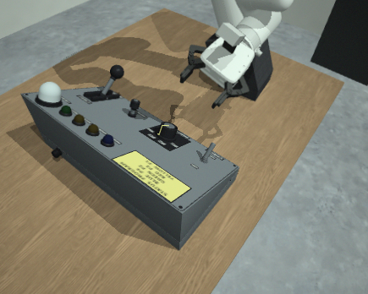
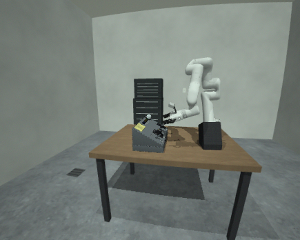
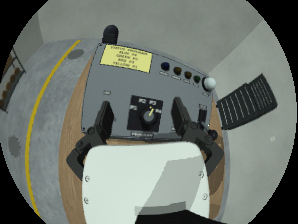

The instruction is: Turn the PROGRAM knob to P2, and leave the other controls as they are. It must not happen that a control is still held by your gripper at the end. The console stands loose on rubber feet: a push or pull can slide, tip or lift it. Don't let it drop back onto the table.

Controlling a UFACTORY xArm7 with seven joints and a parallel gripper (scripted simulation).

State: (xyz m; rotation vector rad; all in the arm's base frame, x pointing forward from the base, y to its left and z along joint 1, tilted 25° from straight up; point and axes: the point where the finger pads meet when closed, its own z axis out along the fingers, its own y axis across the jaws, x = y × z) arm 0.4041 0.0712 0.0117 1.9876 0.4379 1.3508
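Right now the small slider knob is 180 mm to the right of my hand, 120 mm below it and 20 mm ahead of it. Also, from my hand: metal toggle switch: 130 mm below, 60 mm to the left, 60 mm ahead; grey console: 150 mm below, 120 mm to the right, 60 mm ahead; ball-topped lever: 290 mm to the right, 120 mm below, 30 mm behind.
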